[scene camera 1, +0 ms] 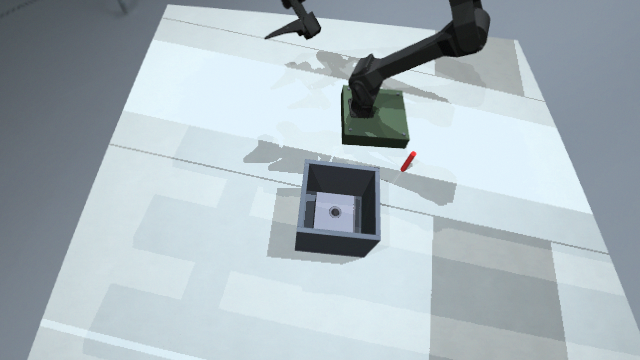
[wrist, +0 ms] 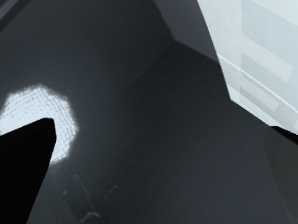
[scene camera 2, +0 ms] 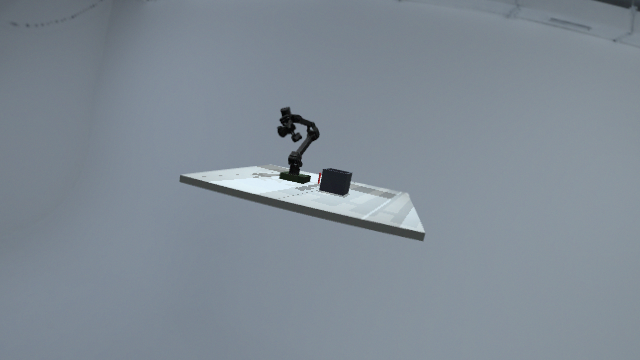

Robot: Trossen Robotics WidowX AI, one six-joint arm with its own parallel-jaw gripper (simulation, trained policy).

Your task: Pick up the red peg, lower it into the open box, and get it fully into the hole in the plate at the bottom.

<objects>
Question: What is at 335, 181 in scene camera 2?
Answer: A dark box.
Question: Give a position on a dark box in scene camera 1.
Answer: At 363, 182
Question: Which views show the plate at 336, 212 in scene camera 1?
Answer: Scene camera 1 only.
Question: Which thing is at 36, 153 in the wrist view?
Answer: The gripper.
</objects>
